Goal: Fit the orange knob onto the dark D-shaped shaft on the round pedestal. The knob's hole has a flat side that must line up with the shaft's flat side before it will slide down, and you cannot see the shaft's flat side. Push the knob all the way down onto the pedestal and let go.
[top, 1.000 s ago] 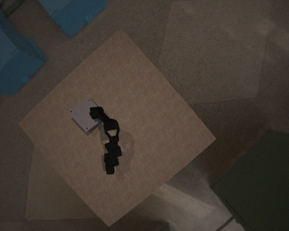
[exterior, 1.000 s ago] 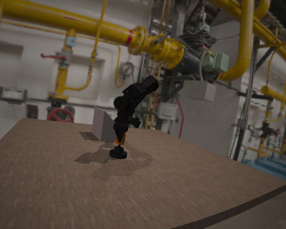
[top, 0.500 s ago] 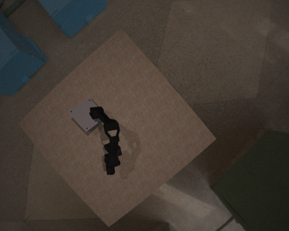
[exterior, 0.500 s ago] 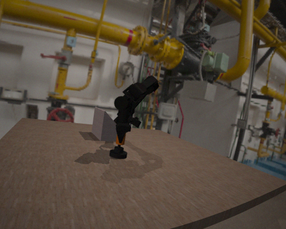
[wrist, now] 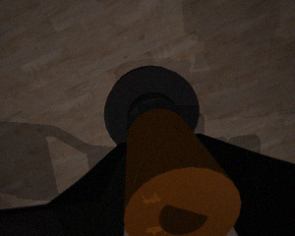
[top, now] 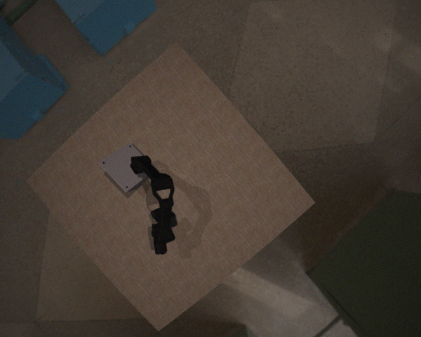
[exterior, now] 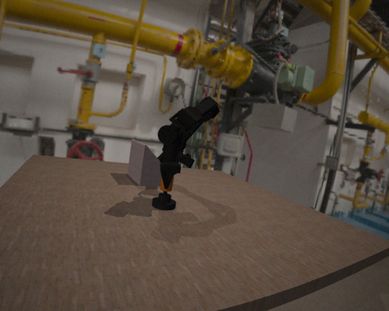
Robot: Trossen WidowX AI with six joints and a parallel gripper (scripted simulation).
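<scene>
Now: the dark round pedestal 4 cm below my gripper tip. From my gripper tip the other things lie so: orange knob 2 cm above.
</scene>
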